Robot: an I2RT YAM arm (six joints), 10 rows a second.
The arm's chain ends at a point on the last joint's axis. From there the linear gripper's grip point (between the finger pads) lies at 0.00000 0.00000 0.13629 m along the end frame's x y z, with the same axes.
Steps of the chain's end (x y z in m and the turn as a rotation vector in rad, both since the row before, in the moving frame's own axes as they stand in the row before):
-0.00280, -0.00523, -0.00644, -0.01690, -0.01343, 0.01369
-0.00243, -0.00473, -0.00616, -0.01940, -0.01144, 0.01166
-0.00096, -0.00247, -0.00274, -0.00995, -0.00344, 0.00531
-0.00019, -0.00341, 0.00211, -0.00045, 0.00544, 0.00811
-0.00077, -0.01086, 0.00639, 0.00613, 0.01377, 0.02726
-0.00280, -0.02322, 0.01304, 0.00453, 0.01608, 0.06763
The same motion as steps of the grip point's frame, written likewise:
-0.00465, -0.00294, -0.00647, -0.01690, -0.01343, 0.01369
-0.00400, -0.00210, -0.00619, -0.01940, -0.01144, 0.01166
-0.00143, -0.00112, -0.00275, -0.00995, -0.00344, 0.00531
0.00055, -0.00335, 0.00211, -0.00045, 0.00544, 0.00811
0.00112, -0.01167, 0.00637, 0.00613, 0.01377, 0.02726
-0.00059, -0.02376, 0.01302, 0.00453, 0.01608, 0.06763

